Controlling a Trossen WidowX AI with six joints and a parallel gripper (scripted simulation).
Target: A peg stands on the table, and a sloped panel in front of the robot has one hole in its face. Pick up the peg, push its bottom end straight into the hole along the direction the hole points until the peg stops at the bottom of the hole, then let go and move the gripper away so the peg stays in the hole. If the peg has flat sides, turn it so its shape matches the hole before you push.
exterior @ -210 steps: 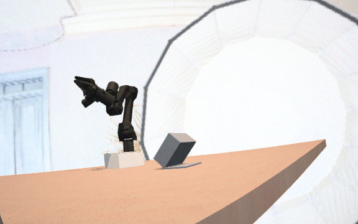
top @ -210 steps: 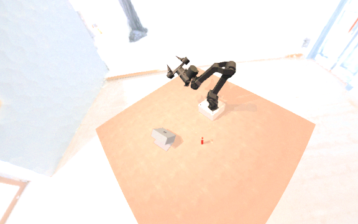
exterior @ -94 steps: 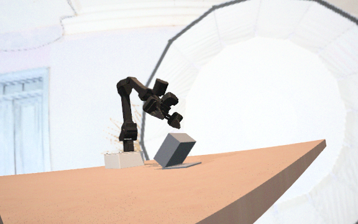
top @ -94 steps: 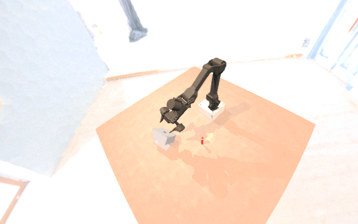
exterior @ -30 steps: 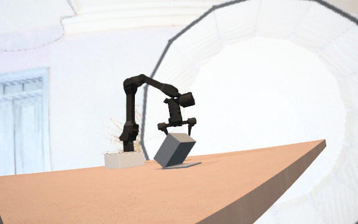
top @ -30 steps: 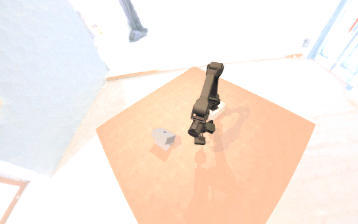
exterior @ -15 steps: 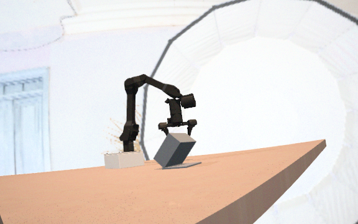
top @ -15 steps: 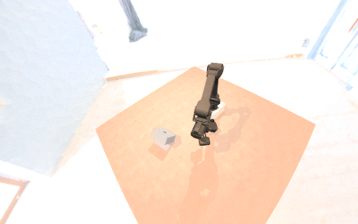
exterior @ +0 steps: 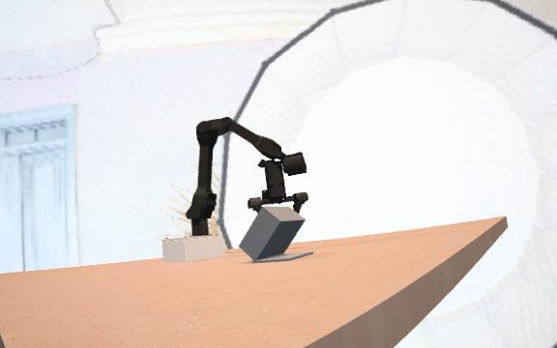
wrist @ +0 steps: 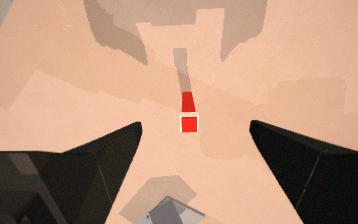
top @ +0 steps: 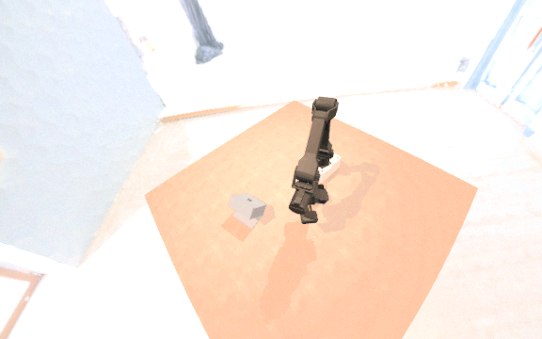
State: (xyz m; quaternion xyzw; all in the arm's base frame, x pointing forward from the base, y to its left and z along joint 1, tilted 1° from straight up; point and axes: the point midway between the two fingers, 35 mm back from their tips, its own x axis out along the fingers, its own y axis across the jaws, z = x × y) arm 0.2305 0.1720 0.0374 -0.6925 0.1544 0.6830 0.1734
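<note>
The peg lies 20 mm below my gripper tip. Round my gripper tip: thin grey foot plate 220 mm ahead, 170 mm to the right, 70 mm below; grey sloped panel 200 mm ahead, 170 mm to the right, 10 mm below.
</note>
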